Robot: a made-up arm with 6 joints.
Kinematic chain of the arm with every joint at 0, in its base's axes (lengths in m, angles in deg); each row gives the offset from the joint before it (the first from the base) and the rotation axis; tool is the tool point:
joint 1: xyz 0 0 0.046 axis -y
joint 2: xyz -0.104 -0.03 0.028 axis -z
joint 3: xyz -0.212 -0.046 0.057 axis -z
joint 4: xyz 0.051 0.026 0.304 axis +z
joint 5: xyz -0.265 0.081 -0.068 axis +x
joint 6: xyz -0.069 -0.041 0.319 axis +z
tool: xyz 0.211 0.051 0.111
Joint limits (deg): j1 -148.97..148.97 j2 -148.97..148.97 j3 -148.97..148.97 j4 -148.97..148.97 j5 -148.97..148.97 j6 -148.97..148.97
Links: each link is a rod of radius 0.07 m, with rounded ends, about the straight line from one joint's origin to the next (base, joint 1, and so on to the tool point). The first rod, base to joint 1, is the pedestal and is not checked.
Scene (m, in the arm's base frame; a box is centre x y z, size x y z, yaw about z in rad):
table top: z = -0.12
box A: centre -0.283 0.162 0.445 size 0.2 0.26 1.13 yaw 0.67
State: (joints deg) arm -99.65 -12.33 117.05 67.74 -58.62 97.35
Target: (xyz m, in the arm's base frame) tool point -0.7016 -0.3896 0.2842
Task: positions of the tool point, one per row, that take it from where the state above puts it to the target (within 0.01 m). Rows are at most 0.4 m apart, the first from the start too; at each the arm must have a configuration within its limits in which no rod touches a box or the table.
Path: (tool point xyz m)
1: 0.3928 0.4241 0.5953
2: 0.3138 0.1896 0.8460
3: 0.2147 -0.1447 0.9367
4: 0.1076 -0.4738 0.8309
5: -0.0749 -0.4631 0.8306
6: -0.2506 -0.4510 0.7871
7: -0.4091 -0.4377 0.7038
8: -0.5414 -0.4231 0.5866
9: -0.6405 -0.4070 0.4436
10: -0.7016 -0.3896 0.2842

